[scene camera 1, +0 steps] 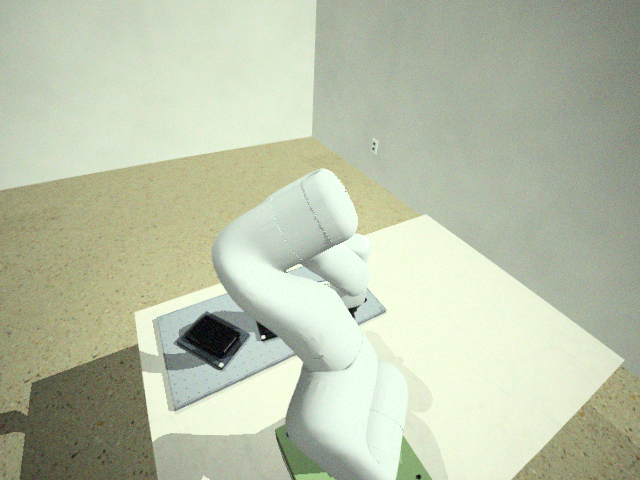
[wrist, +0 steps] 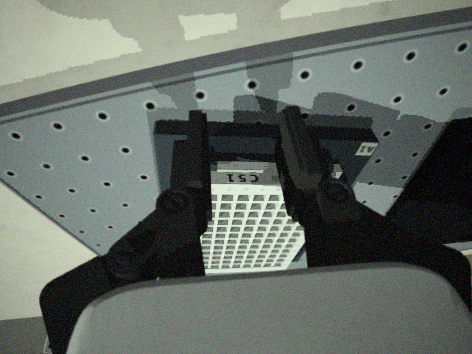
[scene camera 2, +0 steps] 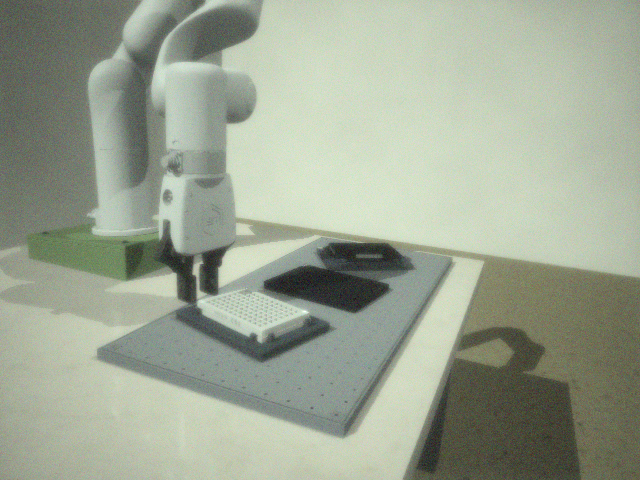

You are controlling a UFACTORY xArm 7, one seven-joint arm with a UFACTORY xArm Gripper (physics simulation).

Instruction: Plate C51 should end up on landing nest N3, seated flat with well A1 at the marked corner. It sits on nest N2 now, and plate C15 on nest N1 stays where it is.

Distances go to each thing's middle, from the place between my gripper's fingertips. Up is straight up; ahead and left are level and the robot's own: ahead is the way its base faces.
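Taking the dark nest (scene camera 2: 192, 316) as my reference, I find my hand 9 cm short of it, 2 cm to the left of it and 1 cm higher than it.
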